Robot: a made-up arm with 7 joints. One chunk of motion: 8 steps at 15 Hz.
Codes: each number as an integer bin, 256 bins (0 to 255) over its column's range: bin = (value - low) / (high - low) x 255, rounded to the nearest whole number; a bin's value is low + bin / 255 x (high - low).
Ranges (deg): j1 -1.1..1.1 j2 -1.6..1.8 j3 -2..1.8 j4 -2.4..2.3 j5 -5.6..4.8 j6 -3.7..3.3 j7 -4.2..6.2
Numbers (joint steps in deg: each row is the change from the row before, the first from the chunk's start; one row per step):
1: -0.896 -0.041 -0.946 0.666 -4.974 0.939 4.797
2: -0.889 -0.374 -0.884 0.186 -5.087 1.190 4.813
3: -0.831 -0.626 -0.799 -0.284 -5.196 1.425 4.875
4: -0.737 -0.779 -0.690 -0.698 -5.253 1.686 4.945
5: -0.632 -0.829 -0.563 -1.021 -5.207 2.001 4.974
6: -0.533 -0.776 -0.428 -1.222 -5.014 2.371 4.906
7: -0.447 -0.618 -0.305 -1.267 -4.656 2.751 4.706
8: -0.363 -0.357 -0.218 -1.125 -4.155 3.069 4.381
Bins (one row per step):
1: 24 117 71 166 15 169 221
2: 24 92 75 140 13 178 221
3: 31 73 81 115 10 187 223
4: 42 62 88 92 9 196 224
5: 54 58 96 75 10 208 225
6: 66 62 105 64 14 221 223
7: 76 74 114 61 23 235 218
8: 85 93 120 69 35 247 210

